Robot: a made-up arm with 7 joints. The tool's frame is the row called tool.
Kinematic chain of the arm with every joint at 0, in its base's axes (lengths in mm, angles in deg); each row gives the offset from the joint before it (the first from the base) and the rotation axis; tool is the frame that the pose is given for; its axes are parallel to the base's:
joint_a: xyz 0 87 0 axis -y
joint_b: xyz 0 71 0 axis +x
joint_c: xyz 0 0 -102 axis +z
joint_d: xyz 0 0 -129 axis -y
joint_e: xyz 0 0 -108 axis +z
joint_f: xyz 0 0 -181 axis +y
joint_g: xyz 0 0 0 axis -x
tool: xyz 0 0 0
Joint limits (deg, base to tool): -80..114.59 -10..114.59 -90..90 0..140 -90..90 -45..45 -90..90
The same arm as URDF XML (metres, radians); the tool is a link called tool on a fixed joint. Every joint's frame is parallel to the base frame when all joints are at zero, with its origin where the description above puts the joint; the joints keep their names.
<robot name="arm">
<joint name="tool_joint" type="fixed"><parent link="link7"/><child link="tool"/><origin xyz="0 0 0" rpy="0 0 0"/></joint>
<joint name="joint_g" type="revolute"><parent link="link6"/><child link="link7"/><origin xyz="0 0 0" rpy="0 0 0"/><axis xyz="-1 0 0"/><limit lower="-1.5708" upper="1.5708"/></joint>
<joint name="joint_f" type="revolute"><parent link="link5"/><child link="link6"/><origin xyz="0 0 -0.181" rpy="0 0 0"/><axis xyz="0 1 0"/><limit lower="-0.7854" upper="0.7854"/></joint>
<joint name="joint_e" type="revolute"><parent link="link4"/><child link="link5"/><origin xyz="0 0 -0.108" rpy="0 0 0"/><axis xyz="0 0 1"/><limit lower="-1.5708" upper="1.5708"/></joint>
<joint name="joint_d" type="revolute"><parent link="link3"/><child link="link4"/><origin xyz="0 0 -0.129" rpy="0 0 0"/><axis xyz="0 -1 0"/><limit lower="0" upper="2.4435"/></joint>
<joint name="joint_c" type="revolute"><parent link="link2"/><child link="link3"/><origin xyz="0 0 -0.102" rpy="0 0 0"/><axis xyz="0 0 1"/><limit lower="-1.5708" upper="1.5708"/></joint>
<joint name="joint_b" type="revolute"><parent link="link1"/><child link="link2"/><origin xyz="0 0.071 0" rpy="0 0 0"/><axis xyz="1 0 0"/><limit lower="-0.1745" upper="2"/></joint>
<joint name="joint_a" type="revolute"><parent link="base"/><child link="link1"/><origin xyz="0 0.087 0" rpy="0 0 0"/><axis xyz="0 -1 0"/><limit lower="-1.3963" upper="2"/></joint>
<link name="base"/>
<link name="link1"/>
<link name="link2"/>
<link name="link3"/>
<link name="link4"/>
<link name="link5"/>
<link name="link6"/>
<link name="link7"/>
<link name="tool"/>
</robot>

